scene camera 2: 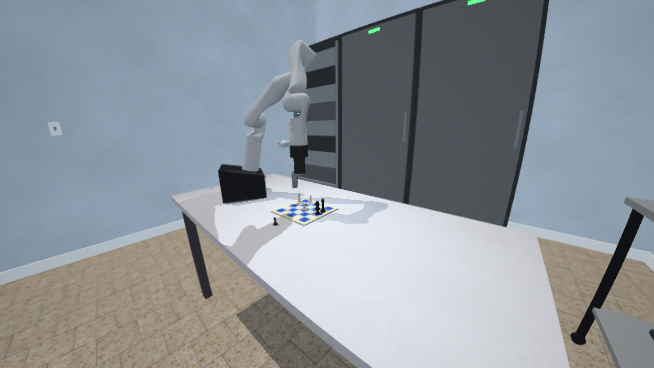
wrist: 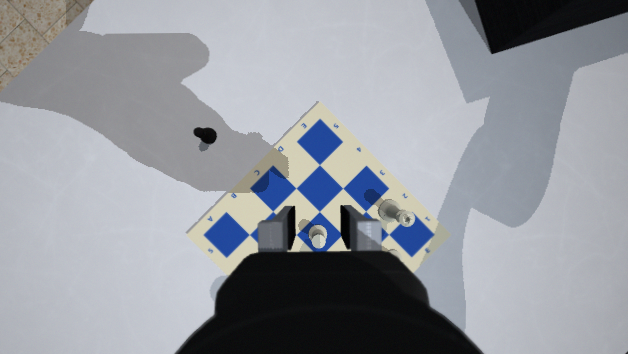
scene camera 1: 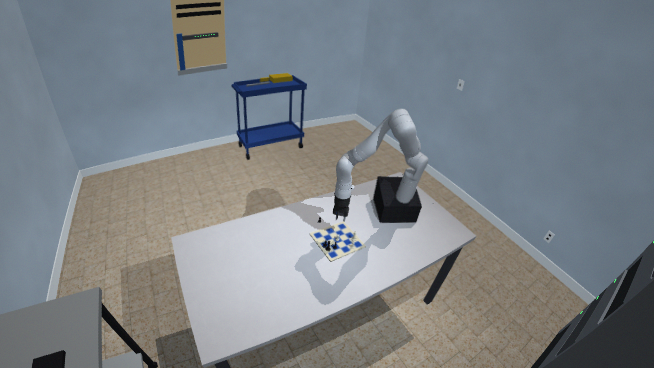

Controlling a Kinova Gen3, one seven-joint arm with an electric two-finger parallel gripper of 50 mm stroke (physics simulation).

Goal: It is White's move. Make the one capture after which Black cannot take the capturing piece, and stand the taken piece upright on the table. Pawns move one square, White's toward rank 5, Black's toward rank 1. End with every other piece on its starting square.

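Frame: origin at the arm's base, x ahead, y left, z up, level; metres.
Where they show: gripper, fingertip midpoint: (scene camera 2: 295,186) (wrist: 317,220) (scene camera 1: 340,219); arm's base, origin of the base link: (scene camera 2: 250,169) (scene camera 1: 403,197).
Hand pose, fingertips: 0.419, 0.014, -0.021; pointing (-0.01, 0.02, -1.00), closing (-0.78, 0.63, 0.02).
Observation:
Things, the pixels of their centre, and the offset from my fingertips, as dx, dy, dz. Level surfaces: height alone.
- chessboard, body centre: (wrist: 319,234) (scene camera 2: 304,210) (scene camera 1: 337,240) +0.020, +0.033, -0.116
- white pawn, body centre: (wrist: 318,237) (scene camera 2: 304,206) (scene camera 1: 337,237) +0.021, +0.030, -0.096
- white king, body centre: (wrist: 398,215) (scene camera 2: 299,197) (scene camera 1: 354,235) -0.061, +0.063, -0.081
- white piece, body centre: (wrist: 398,265) (scene camera 2: 310,198) -0.028, +0.108, -0.091
- black pawn, body centre: (wrist: 203,133) (scene camera 2: 275,220) (scene camera 1: 319,219) +0.046, -0.139, -0.103
- white table, its level: dz -0.119
My gripper (scene camera 1: 340,218) (scene camera 2: 294,186) (wrist: 317,220) is open and empty, raised above the chessboard (scene camera 1: 330,259) (scene camera 2: 304,224) (wrist: 319,107). In the wrist view a white pawn (scene camera 1: 337,239) (scene camera 2: 304,206) (wrist: 318,234) on C3 shows between the fingers, below them. The white king (scene camera 1: 353,236) (scene camera 2: 299,199) (wrist: 389,210) stands on E2. Another white piece (scene camera 2: 310,200) (wrist: 393,253), mostly hidden in the wrist view, is at D1. Black pieces (scene camera 1: 335,245) (scene camera 2: 322,206) stand close together; the gripper body hides them in the wrist view. A black pawn (scene camera 1: 320,220) (scene camera 2: 275,221) (wrist: 207,135) stands upright on the table off the board's C-D side.
The black robot base (scene camera 1: 397,207) (scene camera 2: 242,185) (wrist: 540,22) stands on the white table (scene camera 1: 240,300) (scene camera 2: 425,280) (wrist: 125,250). A blue cart (scene camera 1: 270,91) stands beyond the table. Dark cabinets (scene camera 2: 377,115) stand behind it in the second scene view. The arm's shadow falls across part of the board.

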